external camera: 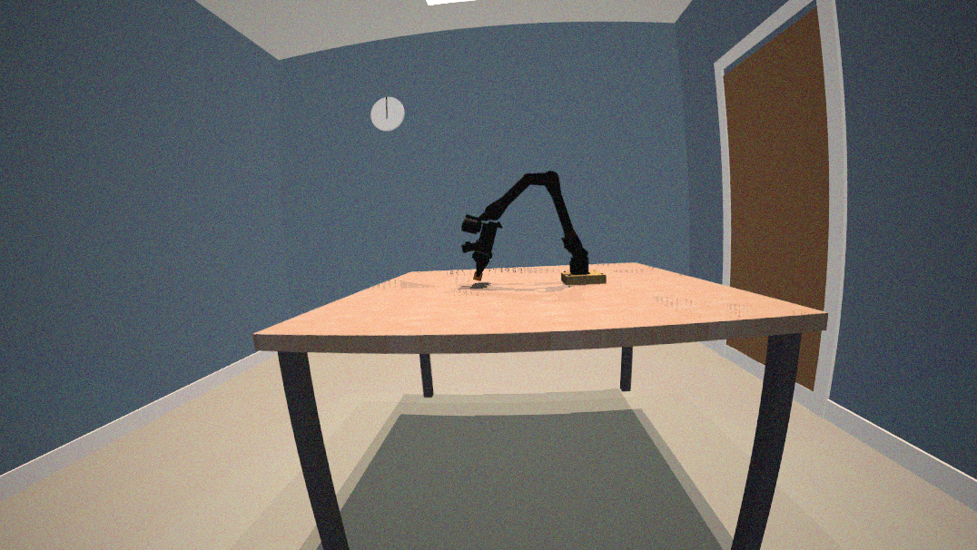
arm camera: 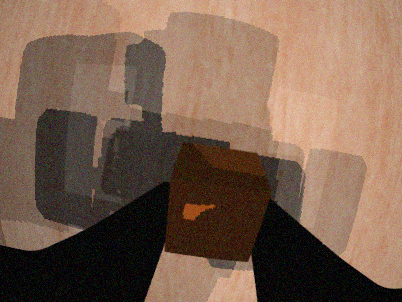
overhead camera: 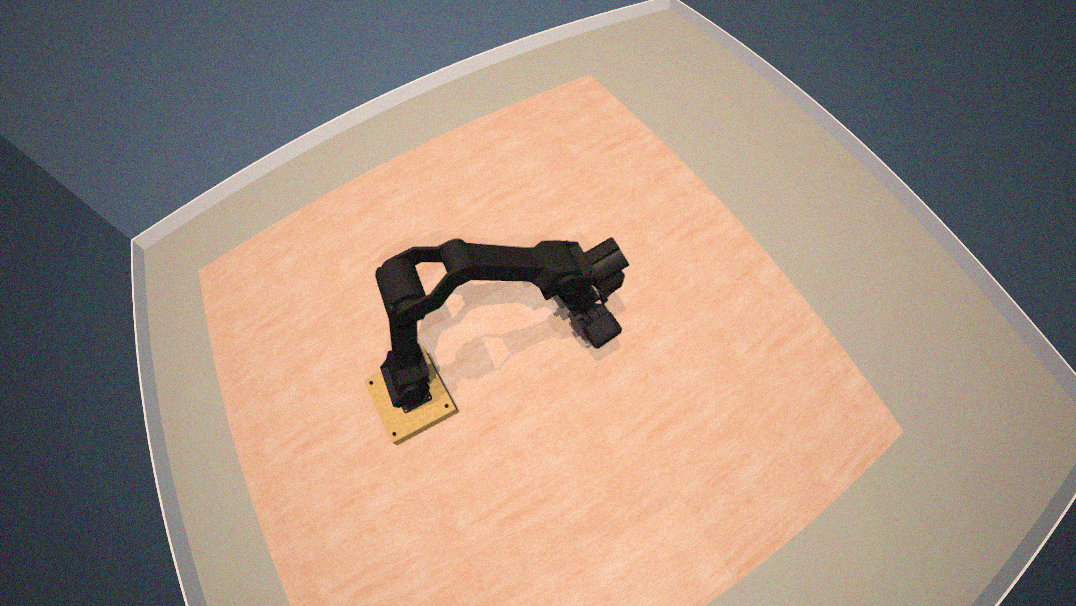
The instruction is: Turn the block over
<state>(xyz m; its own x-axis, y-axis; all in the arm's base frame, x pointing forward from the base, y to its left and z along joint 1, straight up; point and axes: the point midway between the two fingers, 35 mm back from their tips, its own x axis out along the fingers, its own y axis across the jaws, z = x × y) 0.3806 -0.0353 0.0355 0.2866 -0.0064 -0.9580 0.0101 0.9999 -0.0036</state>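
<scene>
The orange block is 10 mm behind my gripper tip.
</scene>
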